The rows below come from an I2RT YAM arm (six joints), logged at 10 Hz.
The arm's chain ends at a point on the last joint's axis. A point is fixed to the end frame.
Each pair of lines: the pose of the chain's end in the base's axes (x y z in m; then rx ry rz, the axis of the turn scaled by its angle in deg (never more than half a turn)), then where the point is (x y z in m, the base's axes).
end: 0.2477, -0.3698, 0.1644, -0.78, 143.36, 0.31
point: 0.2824 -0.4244 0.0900
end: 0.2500, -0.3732, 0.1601, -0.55, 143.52, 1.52
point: 0.2846 -0.4265 0.0848
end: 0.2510, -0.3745, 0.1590, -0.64, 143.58, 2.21
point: 0.2857 -0.4270 0.0832
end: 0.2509, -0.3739, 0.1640, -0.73, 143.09, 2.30
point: 0.2863 -0.4263 0.0884
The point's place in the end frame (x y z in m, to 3 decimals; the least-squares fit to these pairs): 0.017 -0.055 0.080
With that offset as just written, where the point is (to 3 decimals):
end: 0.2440, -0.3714, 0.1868, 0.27, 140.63, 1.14
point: 0.282 -0.425 0.113
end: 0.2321, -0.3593, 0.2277, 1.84, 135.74, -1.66
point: 0.274 -0.416 0.159
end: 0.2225, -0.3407, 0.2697, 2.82, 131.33, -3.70
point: 0.268 -0.400 0.206
